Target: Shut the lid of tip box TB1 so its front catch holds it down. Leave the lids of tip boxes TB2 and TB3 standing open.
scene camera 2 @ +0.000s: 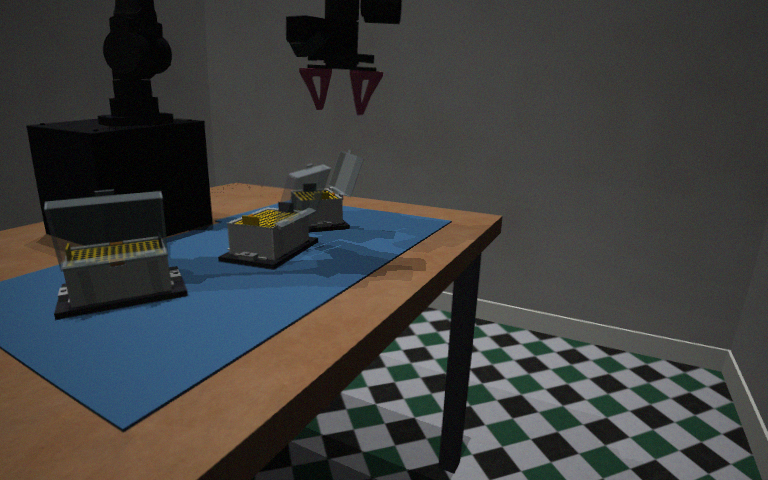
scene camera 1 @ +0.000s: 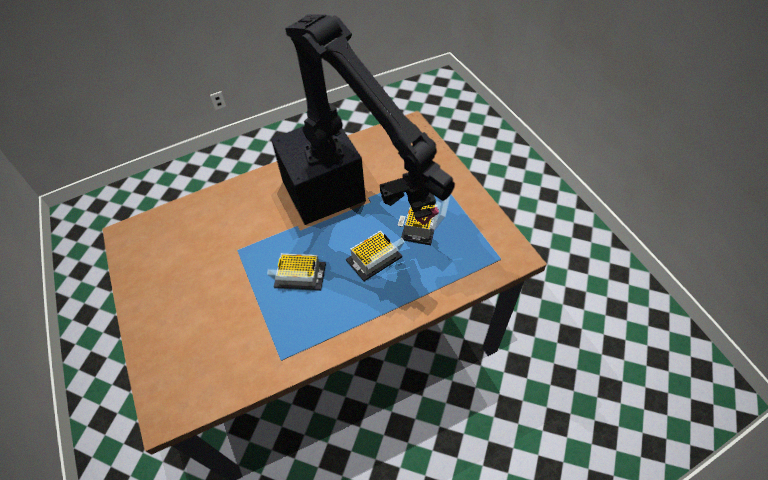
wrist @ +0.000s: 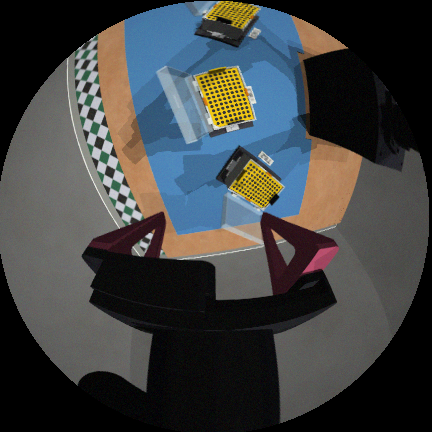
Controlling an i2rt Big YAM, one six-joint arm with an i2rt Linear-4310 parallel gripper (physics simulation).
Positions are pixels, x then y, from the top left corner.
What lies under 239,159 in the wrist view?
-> A tip box.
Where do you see a tip box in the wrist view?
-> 217,130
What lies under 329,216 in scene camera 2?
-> A tip box.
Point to a tip box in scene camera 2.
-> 264,247
